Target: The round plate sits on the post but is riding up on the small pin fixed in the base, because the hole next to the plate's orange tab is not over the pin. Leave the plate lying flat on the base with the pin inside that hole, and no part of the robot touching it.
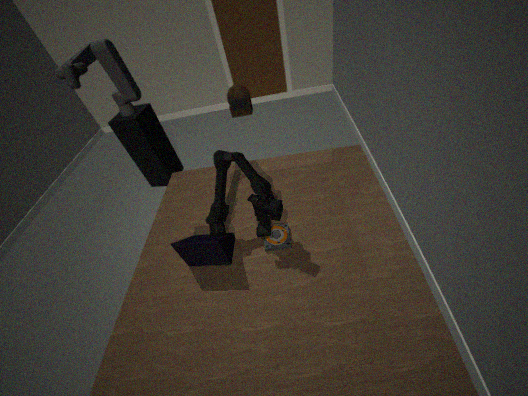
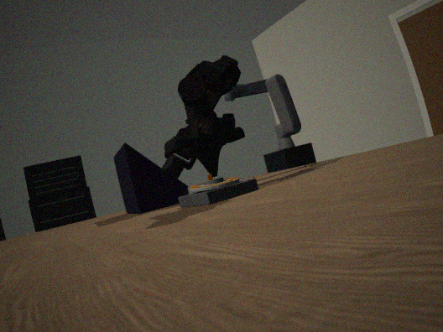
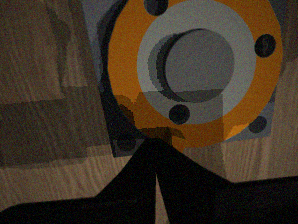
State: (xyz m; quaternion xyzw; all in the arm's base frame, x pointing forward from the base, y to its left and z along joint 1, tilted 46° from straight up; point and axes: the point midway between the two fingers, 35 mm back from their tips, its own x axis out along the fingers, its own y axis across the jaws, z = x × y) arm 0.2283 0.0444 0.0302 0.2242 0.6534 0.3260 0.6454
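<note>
Now: the base 50 mm ahead of my gripper tip, 20 mm to the right of it and 20 mm below it.
</note>
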